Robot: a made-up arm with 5 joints. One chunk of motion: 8 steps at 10 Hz.
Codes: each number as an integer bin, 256 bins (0 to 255) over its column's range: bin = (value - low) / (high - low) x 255, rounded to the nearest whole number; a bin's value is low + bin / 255 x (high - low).
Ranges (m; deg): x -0.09..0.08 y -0.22..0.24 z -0.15..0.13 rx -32..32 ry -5..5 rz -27..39
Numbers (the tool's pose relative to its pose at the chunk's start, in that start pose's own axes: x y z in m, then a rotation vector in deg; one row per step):
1: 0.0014 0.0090 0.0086 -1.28 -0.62 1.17
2: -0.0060 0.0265 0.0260 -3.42 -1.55 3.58
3: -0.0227 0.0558 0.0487 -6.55 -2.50 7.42
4: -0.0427 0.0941 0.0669 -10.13 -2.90 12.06
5: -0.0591 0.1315 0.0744 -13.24 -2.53 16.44
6: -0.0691 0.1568 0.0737 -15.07 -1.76 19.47
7: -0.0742 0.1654 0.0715 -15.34 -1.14 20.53
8: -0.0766 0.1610 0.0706 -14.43 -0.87 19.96
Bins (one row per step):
1: 137 127 144 122 112 109
2: 126 137 160 114 88 118
3: 101 153 181 101 64 133
4: 71 174 198 87 54 151
5: 46 195 204 75 63 168
6: 31 209 204 67 83 180
7: 24 214 202 66 98 184
8: 20 211 201 70 105 181

